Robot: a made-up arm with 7 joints.
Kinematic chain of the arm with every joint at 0, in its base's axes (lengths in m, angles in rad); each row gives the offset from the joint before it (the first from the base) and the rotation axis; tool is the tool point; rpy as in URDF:
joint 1: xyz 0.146 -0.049 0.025 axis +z
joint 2: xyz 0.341 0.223 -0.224 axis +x
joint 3: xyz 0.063 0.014 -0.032 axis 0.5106 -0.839 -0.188
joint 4: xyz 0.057 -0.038 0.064 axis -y
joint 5: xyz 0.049 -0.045 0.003 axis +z
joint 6: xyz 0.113 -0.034 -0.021 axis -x
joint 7: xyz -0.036 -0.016 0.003 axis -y
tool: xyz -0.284 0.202 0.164 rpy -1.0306 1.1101 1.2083
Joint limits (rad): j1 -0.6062..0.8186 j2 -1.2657..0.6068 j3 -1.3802..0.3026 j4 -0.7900..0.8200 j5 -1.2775..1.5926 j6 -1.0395..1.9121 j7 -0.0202..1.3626
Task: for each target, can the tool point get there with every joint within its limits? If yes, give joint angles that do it. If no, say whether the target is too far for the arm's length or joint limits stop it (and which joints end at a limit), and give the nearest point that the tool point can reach.
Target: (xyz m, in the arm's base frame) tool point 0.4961 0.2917 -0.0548
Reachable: yes | joints -0.0292 0.1078 0.1371 -0.6385 -0.3223 -0.1289 0.5112
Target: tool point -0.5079 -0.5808 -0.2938
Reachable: no: joint limits stop it (at a limit: joint 1, joint 3, joint 4, joint 6, joint 7) | nearest point 0.2728 -0.3156 -0.2330 | short by 0.827 m
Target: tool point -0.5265 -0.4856 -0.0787
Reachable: no: joint limits stop it (at a limit: joint 1, joint 3, joint 4, joint 6, joint 7) | nearest point 0.2655 -0.2878 -0.1552 | short by 0.820 m
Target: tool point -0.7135 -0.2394 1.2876
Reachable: no: too far | nearest point 0.1200 0.3475 0.1635 | short by 1.517 m
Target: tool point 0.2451 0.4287 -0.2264
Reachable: yes | joints 0.5027 -0.1951 -1.1248 0.1080 -0.2075 0.4744 0.2411
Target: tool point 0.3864 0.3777 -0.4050
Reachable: yes | joints 0.3694 -0.8128 -0.9817 -0.2498 -0.6556 -0.3404 0.7461
